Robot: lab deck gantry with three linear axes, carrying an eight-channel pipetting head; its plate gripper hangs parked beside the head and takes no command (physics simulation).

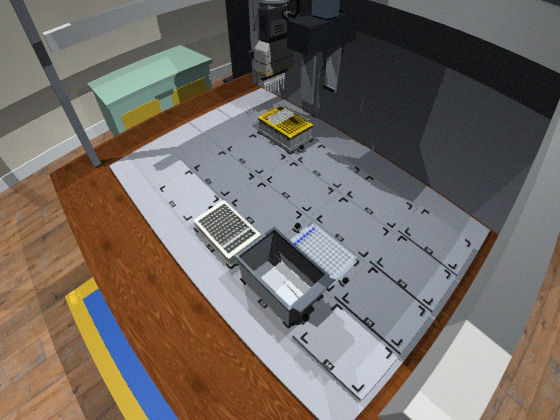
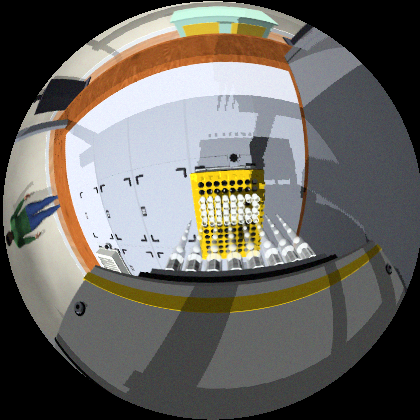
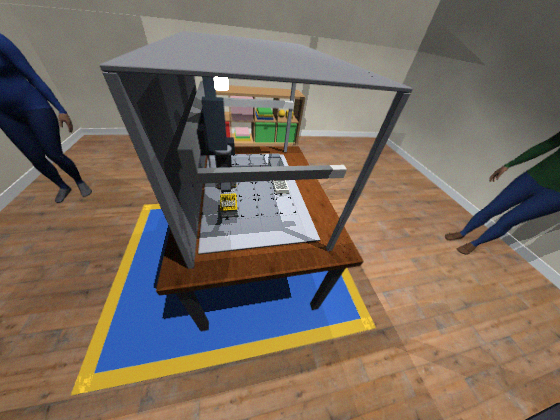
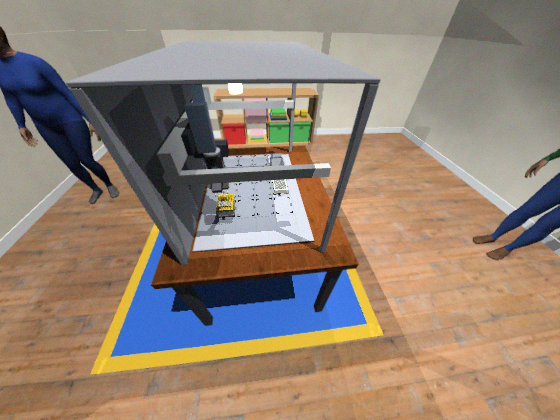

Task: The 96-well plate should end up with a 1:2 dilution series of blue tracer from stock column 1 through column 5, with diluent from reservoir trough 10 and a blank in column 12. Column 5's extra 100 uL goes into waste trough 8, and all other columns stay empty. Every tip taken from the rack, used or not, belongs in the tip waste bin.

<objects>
One and the same spot on a dark wall panel: [image 4: 142, 117] is [image 3: 160, 110].
</objects>
